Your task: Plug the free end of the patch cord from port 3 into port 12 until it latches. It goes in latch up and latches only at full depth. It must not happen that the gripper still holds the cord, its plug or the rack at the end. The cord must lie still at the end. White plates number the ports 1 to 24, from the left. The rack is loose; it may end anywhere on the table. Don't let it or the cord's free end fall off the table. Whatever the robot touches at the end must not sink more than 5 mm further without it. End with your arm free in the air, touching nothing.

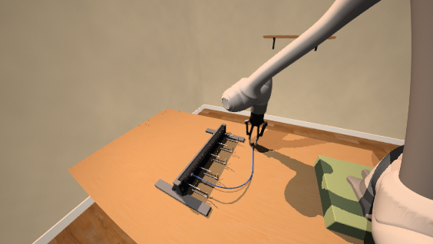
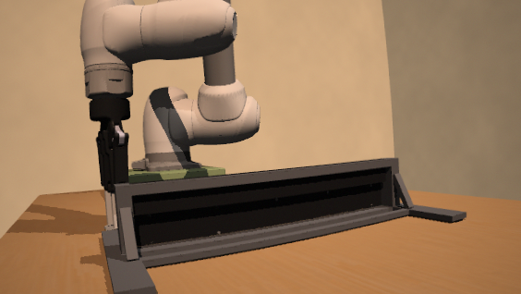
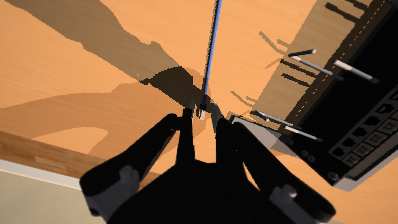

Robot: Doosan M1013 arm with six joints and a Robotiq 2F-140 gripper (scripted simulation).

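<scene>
The plug is 10 mm to the right of my hand and 30 mm below it.
</scene>
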